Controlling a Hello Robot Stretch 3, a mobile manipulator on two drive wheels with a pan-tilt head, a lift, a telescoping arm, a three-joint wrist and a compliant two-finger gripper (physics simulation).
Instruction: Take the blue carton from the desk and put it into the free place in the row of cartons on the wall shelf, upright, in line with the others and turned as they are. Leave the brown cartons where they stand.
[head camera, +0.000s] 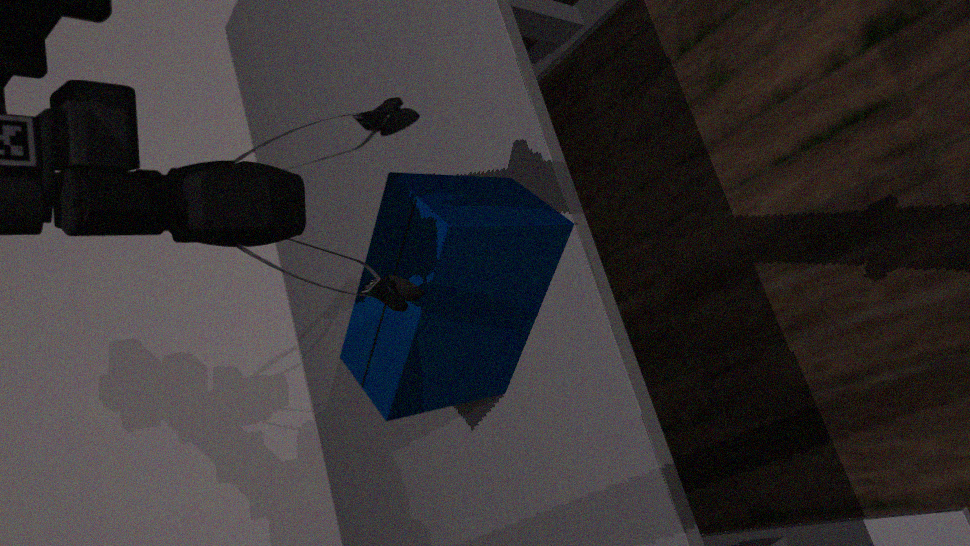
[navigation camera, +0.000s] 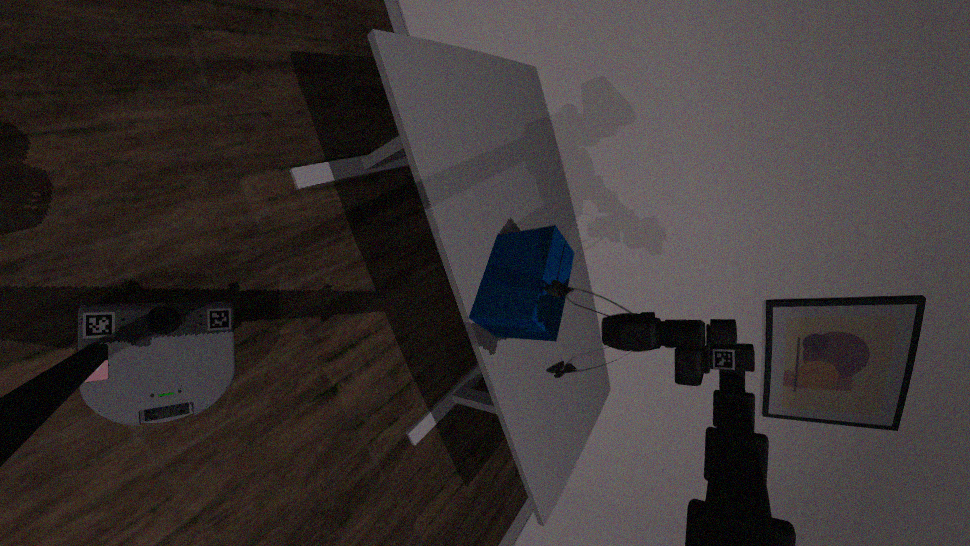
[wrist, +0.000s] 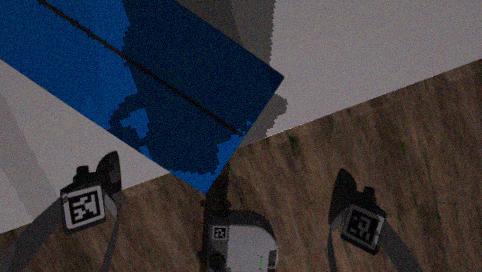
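Where they show: gripper, fingertip midpoint: (head camera: 416, 206) (navigation camera: 547, 328) (wrist: 228, 180); robot's base at its link origin: (navigation camera: 164, 318) (wrist: 219, 241).
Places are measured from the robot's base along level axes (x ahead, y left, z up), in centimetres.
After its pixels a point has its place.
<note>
The blue carton (head camera: 475, 284) {y -60.2, x 5.8, z 83.9 cm} (navigation camera: 515, 284) {y -61.0, x 7.2, z 83.1 cm} (wrist: 200, 65) {y -67.3, x 0.6, z 90.0 cm} stands on the white desk (head camera: 583, 345) {y -55.6, x 13.4, z 72.0 cm} (navigation camera: 475, 122) {y -61.5, x 51.8, z 72.0 cm} (wrist: 375, 40) {y -77.3, x -24.6, z 72.0 cm}, turned at an angle to the desk's edges, with a thin dark seam along its top. My gripper (head camera: 397, 204) {y -58.7, x -2.4, z 92.2 cm} (navigation camera: 560, 328) {y -58.7, x -2.4, z 92.2 cm} (wrist: 228, 180) {y -58.7, x -2.4, z 92.2 cm} is open and empty, pointing down above the carton's level. In the head view one fingertip overlaps the carton's top and the other is beyond its upper side. In the wrist view one corner of the carton reaches between the fingers' sides. The wall shelf and the brown cartons do not show.
The wall (head camera: 169, 291) {y -140.7, x 10.2, z 92.2 cm} (navigation camera: 780, 169) {y -127.2, x 41.1, z 144.6 cm} runs along the desk's back edge. A framed picture (navigation camera: 767, 359) {y -153.8, x -25.2, z 139.0 cm} hangs on it near my arm (navigation camera: 736, 468) {y -29.1, x -8.8, z 125.1 cm}. My base (navigation camera: 162, 379) {y 0.6, x -15.0, z 15.9 cm} (wrist: 250, 250) {y -5.7, x -13.8, z 16.0 cm} stands on the wooden floor (navigation camera: 237, 223) {y -19.7, x 30.9, z 0.0 cm} in front of the desk. White desk feet (navigation camera: 312, 174) stick out.
</note>
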